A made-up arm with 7 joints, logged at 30 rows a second.
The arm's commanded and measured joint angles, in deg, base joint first. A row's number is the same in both.
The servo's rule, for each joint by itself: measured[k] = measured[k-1] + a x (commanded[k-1-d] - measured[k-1]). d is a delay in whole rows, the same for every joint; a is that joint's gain. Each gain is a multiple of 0.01, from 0.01 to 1. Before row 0 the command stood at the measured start. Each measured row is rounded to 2 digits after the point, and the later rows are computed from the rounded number. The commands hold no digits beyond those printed.
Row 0, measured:
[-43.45 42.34 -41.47 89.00 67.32 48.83 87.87]
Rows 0 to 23, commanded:
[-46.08 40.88 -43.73 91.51 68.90 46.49 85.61]
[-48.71 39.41 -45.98 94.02 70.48 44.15 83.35]
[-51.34 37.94 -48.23 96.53 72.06 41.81 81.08]
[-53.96 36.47 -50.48 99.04 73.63 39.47 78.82]
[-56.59 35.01 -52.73 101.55 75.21 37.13 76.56]
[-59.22 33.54 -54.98 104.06 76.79 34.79 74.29]
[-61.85 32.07 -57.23 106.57 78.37 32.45 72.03]
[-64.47 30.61 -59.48 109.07 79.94 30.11 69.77]
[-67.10 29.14 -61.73 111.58 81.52 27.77 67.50]
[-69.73 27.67 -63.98 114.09 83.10 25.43 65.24]
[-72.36 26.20 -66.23 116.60 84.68 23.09 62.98]
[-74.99 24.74 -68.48 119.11 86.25 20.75 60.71]
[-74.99 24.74 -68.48 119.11 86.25 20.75 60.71]
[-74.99 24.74 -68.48 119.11 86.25 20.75 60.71]
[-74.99 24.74 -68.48 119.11 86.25 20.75 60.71]
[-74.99 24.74 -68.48 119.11 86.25 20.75 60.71]
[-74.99 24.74 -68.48 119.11 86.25 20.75 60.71]
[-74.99 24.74 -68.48 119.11 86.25 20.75 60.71]
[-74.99 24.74 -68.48 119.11 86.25 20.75 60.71]
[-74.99 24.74 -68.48 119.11 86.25 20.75 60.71]
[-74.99 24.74 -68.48 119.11 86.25 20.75 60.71]
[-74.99 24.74 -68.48 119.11 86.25 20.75 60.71]
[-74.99 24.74 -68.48 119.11 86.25 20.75 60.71]
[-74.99 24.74 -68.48 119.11 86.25 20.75 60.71]
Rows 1 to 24, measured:
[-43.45 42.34 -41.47 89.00 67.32 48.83 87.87]
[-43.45 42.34 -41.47 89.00 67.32 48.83 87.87]
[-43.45 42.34 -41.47 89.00 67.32 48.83 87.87]
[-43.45 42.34 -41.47 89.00 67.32 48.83 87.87]
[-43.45 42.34 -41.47 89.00 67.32 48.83 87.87]
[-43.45 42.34 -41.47 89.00 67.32 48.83 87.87]
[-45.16 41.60 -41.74 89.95 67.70 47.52 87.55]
[-47.47 40.48 -42.25 91.50 68.37 45.63 86.96]
[-49.99 39.18 -42.97 93.41 69.26 43.49 86.14]
[-52.57 37.80 -43.87 95.55 70.31 41.24 85.12]
[-55.18 36.38 -44.93 97.83 71.49 38.94 83.92]
[-57.81 34.93 -46.14 100.20 72.76 36.62 82.57]
[-60.44 33.47 -47.47 102.62 74.11 34.28 81.09]
[-63.06 32.01 -48.91 105.07 75.51 31.94 79.51]
[-65.69 30.55 -50.45 107.54 76.95 29.60 77.83]
[-68.32 29.08 -52.07 110.03 78.43 27.26 76.07]
[-70.95 27.61 -53.77 112.53 79.93 24.92 74.24]
[-73.58 26.15 -55.54 115.03 81.45 22.58 72.35]
[-74.50 25.43 -57.09 116.58 82.60 21.56 70.72]
[-74.82 25.08 -58.46 117.54 83.48 21.11 69.32]
[-74.93 24.91 -59.66 118.14 84.14 20.91 68.11]
[-74.97 24.82 -60.72 118.51 84.65 20.82 67.07]
[-74.98 24.78 -61.65 118.74 85.03 20.78 66.18]
[-74.99 24.76 -62.47 118.88 85.32 20.76 65.41]
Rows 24 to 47, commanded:
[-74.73 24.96 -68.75 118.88 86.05 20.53 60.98]
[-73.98 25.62 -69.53 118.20 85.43 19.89 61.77]
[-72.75 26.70 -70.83 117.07 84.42 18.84 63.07]
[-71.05 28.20 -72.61 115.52 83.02 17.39 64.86]
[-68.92 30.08 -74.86 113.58 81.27 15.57 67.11]
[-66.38 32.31 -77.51 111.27 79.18 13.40 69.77]
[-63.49 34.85 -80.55 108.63 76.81 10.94 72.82]
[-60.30 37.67 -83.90 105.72 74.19 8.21 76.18]
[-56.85 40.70 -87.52 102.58 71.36 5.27 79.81]
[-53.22 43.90 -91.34 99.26 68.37 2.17 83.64]
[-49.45 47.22 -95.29 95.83 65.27 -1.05 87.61]
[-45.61 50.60 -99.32 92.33 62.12 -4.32 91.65]
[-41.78 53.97 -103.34 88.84 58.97 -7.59 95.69]
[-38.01 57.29 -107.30 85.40 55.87 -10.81 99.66]
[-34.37 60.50 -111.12 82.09 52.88 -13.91 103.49]
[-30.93 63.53 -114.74 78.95 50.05 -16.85 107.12]
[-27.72 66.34 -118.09 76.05 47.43 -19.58 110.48]
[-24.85 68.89 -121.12 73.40 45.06 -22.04 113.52]
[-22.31 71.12 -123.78 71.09 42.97 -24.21 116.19]
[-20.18 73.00 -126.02 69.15 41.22 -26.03 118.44]
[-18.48 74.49 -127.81 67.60 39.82 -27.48 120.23]
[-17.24 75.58 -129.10 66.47 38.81 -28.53 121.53]
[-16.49 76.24 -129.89 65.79 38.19 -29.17 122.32]
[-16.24 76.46 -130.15 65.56 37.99 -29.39 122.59]
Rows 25 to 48, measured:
[-74.99 24.75 -63.19 118.97 85.54 20.75 64.75]
[-74.99 24.74 -63.82 119.02 85.71 20.75 64.18]
[-74.99 24.74 -64.38 119.05 85.84 20.75 63.69]
[-74.99 24.74 -64.87 119.07 85.94 20.75 63.27]
[-74.99 24.74 -65.30 119.09 86.01 20.75 62.91]
[-74.99 24.74 -65.68 119.10 86.07 20.75 62.60]
[-74.82 24.85 -66.05 119.02 86.07 20.63 62.37]
[-74.27 25.24 -66.47 118.71 85.92 20.22 62.29]
[-73.28 25.98 -66.99 118.09 85.56 19.45 62.40]
[-71.83 27.11 -67.66 117.11 84.95 18.30 62.74]
[-69.94 28.62 -68.52 115.77 84.07 16.77 63.35]
[-67.63 30.50 -69.60 114.06 82.90 14.88 64.25]
[-64.94 32.72 -70.91 112.00 81.44 12.67 65.45]
[-61.92 35.24 -72.47 109.61 79.70 10.17 66.95]
[-58.62 38.02 -74.28 106.94 77.70 7.43 68.75]
[-55.11 41.02 -76.33 104.02 75.46 4.48 70.83]
[-51.43 44.18 -78.61 100.91 73.01 1.38 73.18]
[-47.65 47.45 -81.10 97.65 70.40 -1.81 75.77]
[-43.83 50.78 -83.77 94.30 67.66 -5.05 78.56]
[-40.05 54.10 -86.59 90.92 64.83 -8.28 81.51]
[-36.36 57.36 -89.53 87.56 61.96 -11.43 84.59]
[-32.83 60.51 -92.56 84.29 59.10 -14.47 87.74]
[-29.51 63.48 -95.62 81.16 56.30 -17.33 90.92]
[-26.48 66.24 -98.68 78.21 53.60 -19.97 94.08]

